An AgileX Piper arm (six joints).
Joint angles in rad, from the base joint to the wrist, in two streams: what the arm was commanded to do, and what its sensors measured. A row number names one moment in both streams.
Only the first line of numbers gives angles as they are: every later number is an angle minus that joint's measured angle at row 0.
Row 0, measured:
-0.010, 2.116, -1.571, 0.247, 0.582, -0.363
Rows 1 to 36, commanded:
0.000, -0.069, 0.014, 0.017, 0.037, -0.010
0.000, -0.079, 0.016, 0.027, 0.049, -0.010
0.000, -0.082, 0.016, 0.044, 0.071, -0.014
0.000, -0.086, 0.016, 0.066, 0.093, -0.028
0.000, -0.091, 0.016, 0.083, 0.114, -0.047
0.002, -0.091, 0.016, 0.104, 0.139, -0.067
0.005, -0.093, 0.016, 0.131, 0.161, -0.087
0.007, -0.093, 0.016, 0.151, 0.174, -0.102
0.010, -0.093, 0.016, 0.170, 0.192, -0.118
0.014, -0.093, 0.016, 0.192, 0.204, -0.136
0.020, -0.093, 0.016, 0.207, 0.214, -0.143
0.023, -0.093, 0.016, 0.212, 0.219, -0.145
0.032, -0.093, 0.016, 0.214, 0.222, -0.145
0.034, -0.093, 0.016, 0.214, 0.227, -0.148
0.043, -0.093, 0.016, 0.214, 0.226, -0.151
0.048, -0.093, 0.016, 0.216, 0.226, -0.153
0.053, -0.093, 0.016, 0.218, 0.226, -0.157
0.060, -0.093, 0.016, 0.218, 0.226, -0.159
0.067, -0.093, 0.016, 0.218, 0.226, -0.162
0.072, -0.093, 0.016, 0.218, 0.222, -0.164
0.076, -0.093, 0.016, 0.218, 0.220, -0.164
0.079, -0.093, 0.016, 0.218, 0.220, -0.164
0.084, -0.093, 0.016, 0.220, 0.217, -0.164
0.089, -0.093, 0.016, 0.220, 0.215, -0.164
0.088, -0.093, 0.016, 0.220, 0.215, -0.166
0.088, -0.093, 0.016, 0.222, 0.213, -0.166
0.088, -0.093, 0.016, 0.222, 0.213, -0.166
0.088, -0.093, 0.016, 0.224, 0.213, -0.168
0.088, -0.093, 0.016, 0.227, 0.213, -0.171
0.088, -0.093, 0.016, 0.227, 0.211, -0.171
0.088, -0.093, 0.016, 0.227, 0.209, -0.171
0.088, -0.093, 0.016, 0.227, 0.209, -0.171
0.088, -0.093, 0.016, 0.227, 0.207, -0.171
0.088, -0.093, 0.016, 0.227, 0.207, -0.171
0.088, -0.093, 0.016, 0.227, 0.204, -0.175
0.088, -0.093, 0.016, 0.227, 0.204, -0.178
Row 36, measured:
0.089, -0.079, 0.017, 0.224, 0.211, -0.159
